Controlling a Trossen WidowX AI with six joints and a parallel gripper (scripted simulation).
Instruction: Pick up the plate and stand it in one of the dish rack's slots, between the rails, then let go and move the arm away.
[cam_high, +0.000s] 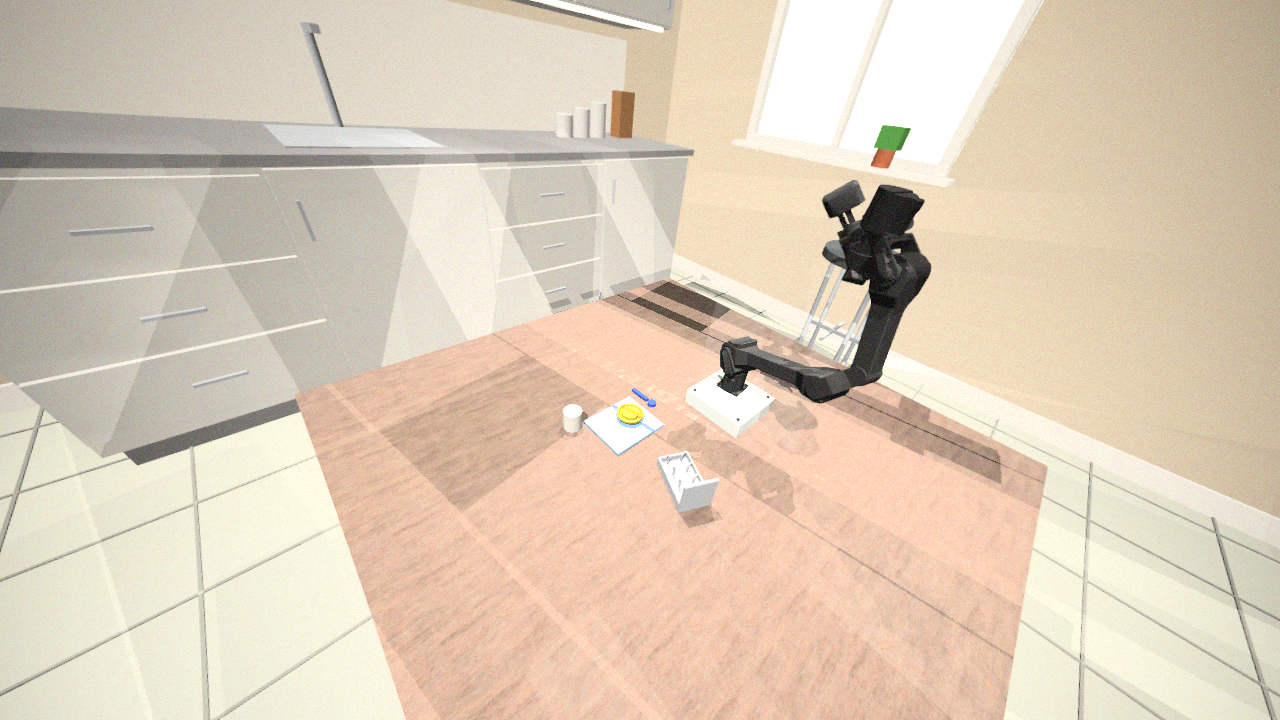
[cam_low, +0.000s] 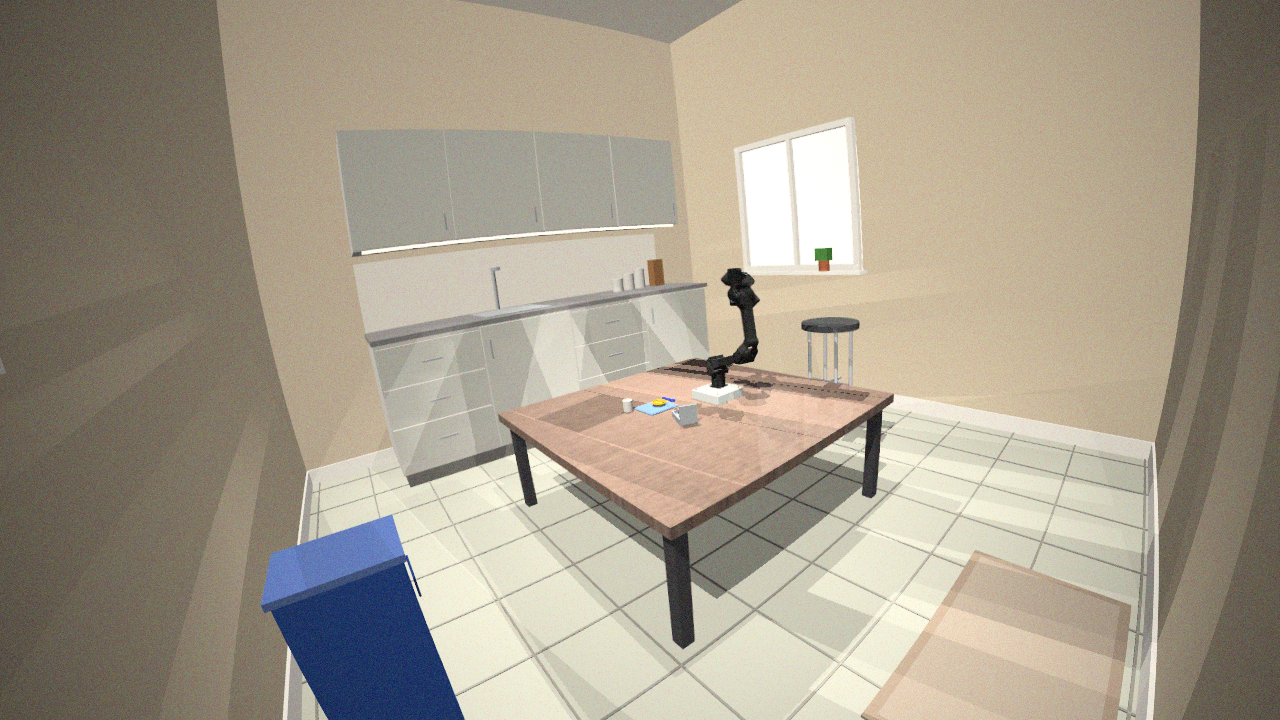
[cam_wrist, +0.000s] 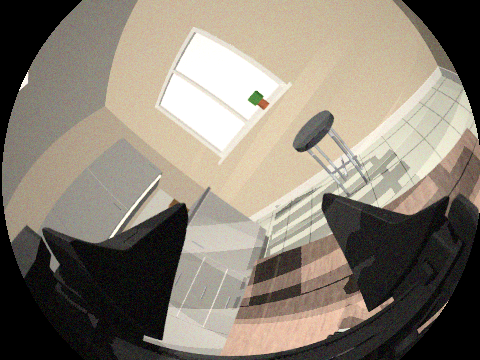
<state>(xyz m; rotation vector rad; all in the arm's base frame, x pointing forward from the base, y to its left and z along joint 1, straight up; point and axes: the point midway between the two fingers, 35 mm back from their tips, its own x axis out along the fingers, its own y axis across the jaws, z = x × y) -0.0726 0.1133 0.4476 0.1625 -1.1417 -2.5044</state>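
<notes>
The yellow plate is 48 cm below my gripper tip, 37 cm ahead of it and 23 cm to the right of it. Round my gripper tip: grey dish rack: 47 cm below, 43 cm ahead, 3 cm to the right; blue utensil: 49 cm below, 28 cm ahead, 25 cm to the right; light blue mat: 49 cm below, 39 cm ahead, 23 cm to the right.
</notes>
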